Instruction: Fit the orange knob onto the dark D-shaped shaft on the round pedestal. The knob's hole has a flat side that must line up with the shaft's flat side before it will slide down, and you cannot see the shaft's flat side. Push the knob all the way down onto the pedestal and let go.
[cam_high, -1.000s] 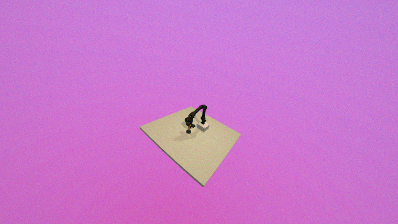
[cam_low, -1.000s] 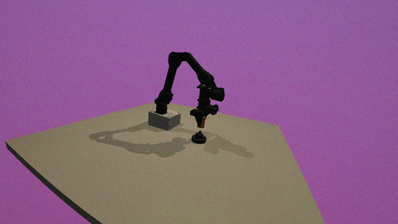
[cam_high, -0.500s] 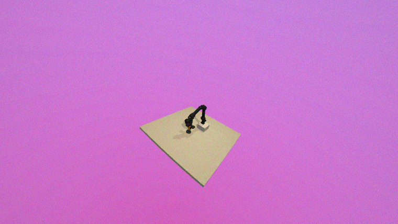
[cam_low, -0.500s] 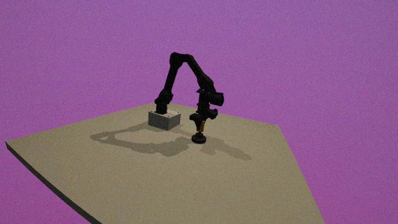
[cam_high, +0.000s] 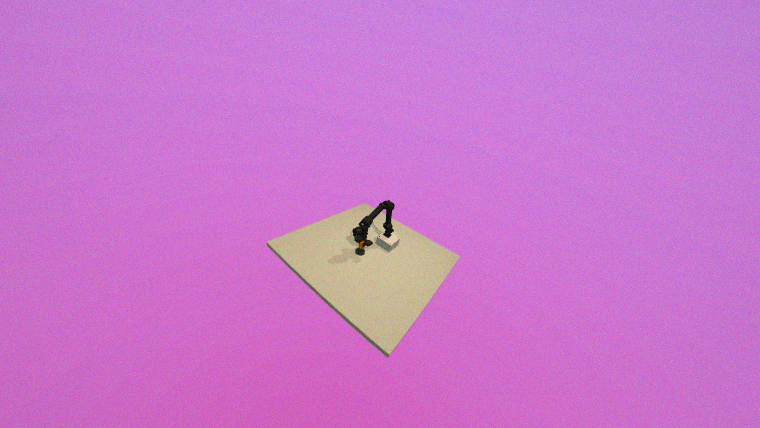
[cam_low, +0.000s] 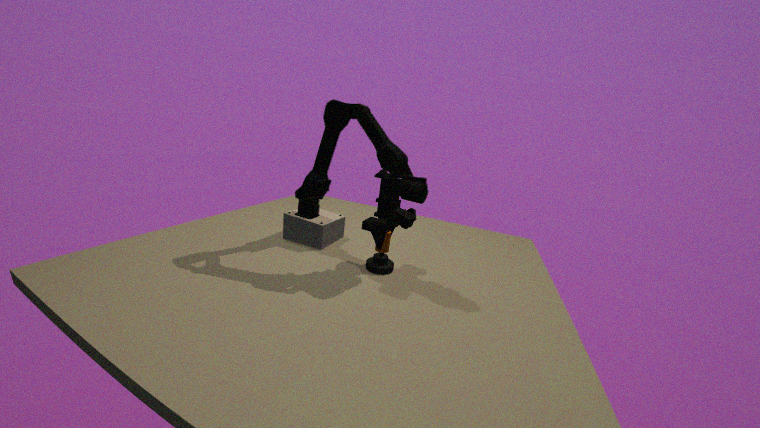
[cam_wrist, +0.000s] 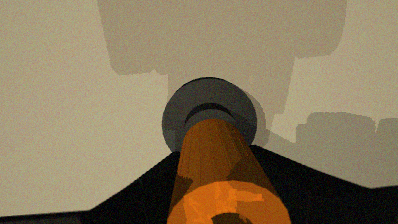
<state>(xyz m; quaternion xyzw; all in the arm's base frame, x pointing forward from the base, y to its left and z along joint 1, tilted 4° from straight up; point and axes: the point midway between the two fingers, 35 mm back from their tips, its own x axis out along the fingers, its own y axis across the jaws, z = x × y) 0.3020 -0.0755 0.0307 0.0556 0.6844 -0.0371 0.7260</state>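
The orange knob is 20 mm above my gripper tip. From my gripper tip the other things lie so: round dark pedestal 40 mm below.
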